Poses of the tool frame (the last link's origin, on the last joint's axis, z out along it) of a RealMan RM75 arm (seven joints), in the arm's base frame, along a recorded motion.
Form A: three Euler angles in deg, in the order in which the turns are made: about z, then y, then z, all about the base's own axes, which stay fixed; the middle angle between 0 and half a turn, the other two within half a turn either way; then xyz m.
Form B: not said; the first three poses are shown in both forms.
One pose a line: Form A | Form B
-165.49 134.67 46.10 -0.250 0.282 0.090 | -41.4 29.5 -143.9 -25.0 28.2 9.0
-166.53 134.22 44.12 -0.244 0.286 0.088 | -40.8 31.0 -144.4 -24.4 28.6 8.8
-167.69 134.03 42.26 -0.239 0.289 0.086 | -40.3 32.1 -145.2 -23.9 28.9 8.6
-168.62 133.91 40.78 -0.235 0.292 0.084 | -39.8 33.1 -145.8 -23.5 29.2 8.4
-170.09 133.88 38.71 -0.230 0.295 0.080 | -39.2 34.2 -147.0 -23.0 29.5 8.0
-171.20 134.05 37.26 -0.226 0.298 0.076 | -38.8 34.9 -148.0 -22.6 29.8 7.6
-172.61 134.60 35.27 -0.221 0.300 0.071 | -37.8 35.5 -149.6 -22.1 30.0 7.1
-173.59 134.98 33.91 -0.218 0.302 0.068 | -37.2 35.9 -150.8 -21.8 30.2 6.8
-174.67 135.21 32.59 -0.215 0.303 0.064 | -36.7 36.4 -151.9 -21.5 30.3 6.4
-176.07 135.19 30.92 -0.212 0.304 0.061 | -36.2 37.2 -153.0 -21.2 30.4 6.1
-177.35 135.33 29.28 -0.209 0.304 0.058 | -35.6 37.8 -154.2 -20.9 30.4 5.8
